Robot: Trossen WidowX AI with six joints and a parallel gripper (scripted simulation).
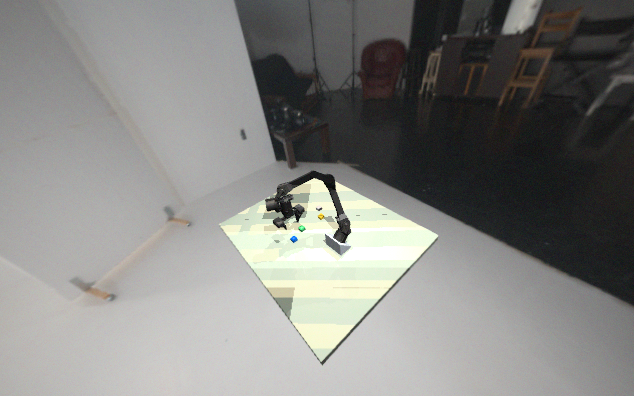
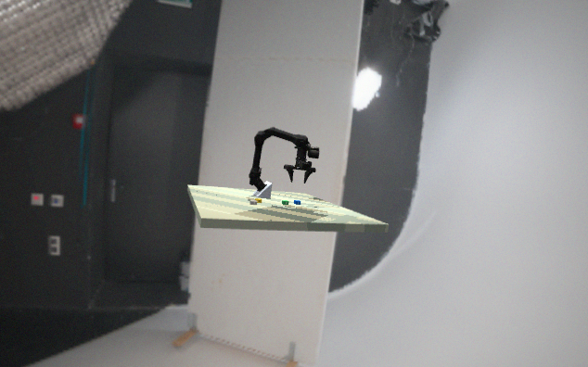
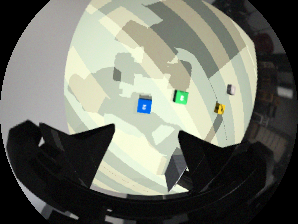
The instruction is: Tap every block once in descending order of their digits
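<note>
Now: the yellow block 20 mm ahead of my gripper tip, 240 mm to the right of it and 120 mm below it. Also, from my gripper tip: grey-white block: 100 mm ahead, 290 mm to the right, 120 mm below; green block: 40 mm ahead, 80 mm to the right, 120 mm below; blue block: 10 mm ahead, 10 mm to the left, 120 mm below.
</note>
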